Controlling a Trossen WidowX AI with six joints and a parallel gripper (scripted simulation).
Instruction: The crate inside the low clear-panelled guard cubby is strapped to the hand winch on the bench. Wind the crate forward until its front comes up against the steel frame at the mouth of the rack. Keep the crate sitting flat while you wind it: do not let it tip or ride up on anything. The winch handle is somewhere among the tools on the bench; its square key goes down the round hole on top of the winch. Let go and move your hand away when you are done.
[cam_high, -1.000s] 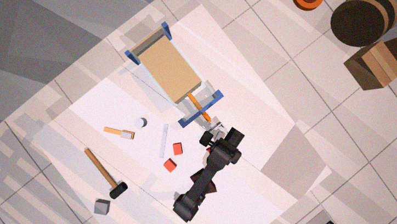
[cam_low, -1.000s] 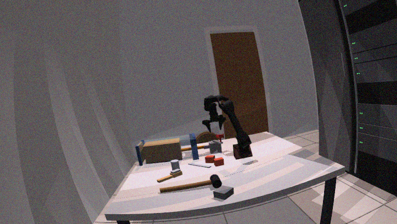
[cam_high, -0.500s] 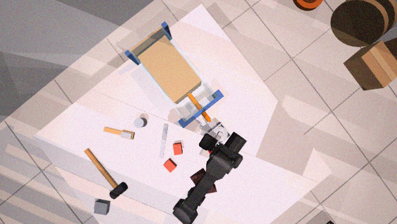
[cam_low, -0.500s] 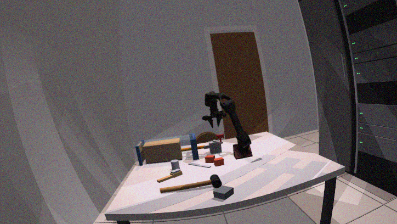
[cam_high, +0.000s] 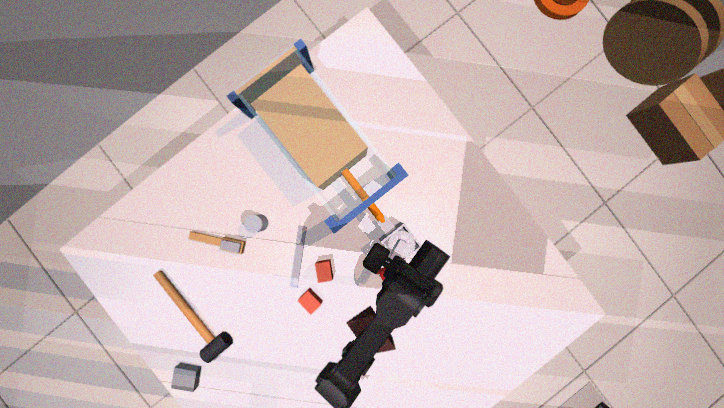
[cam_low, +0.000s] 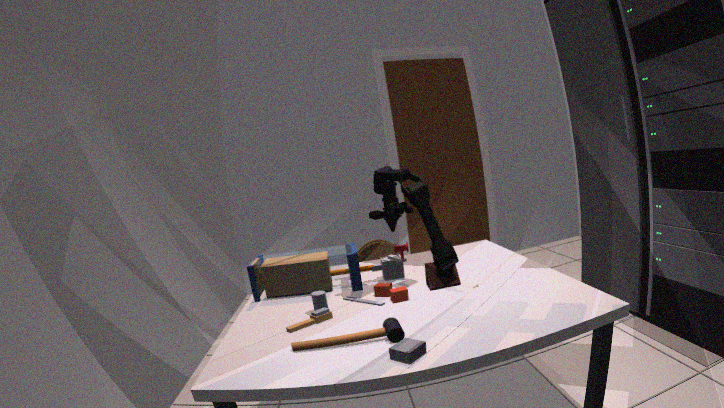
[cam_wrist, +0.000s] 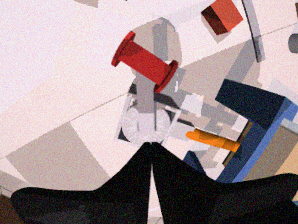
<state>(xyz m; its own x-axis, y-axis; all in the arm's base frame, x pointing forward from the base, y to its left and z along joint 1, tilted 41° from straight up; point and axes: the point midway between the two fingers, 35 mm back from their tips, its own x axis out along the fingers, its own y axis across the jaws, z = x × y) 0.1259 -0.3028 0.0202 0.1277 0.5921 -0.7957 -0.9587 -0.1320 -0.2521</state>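
My gripper tip is now 8 cm above the red knob, 5 cm to the right of it and 2 cm past it. The rest, counted from my gripper tip: grey winch: 18 cm below, 5 cm to the right; blue steel frame: 17 cm ahead, 11 cm below, 5 cm to the right; grey crank bar: 11 cm below, 2 cm to the left, 1 cm behind.
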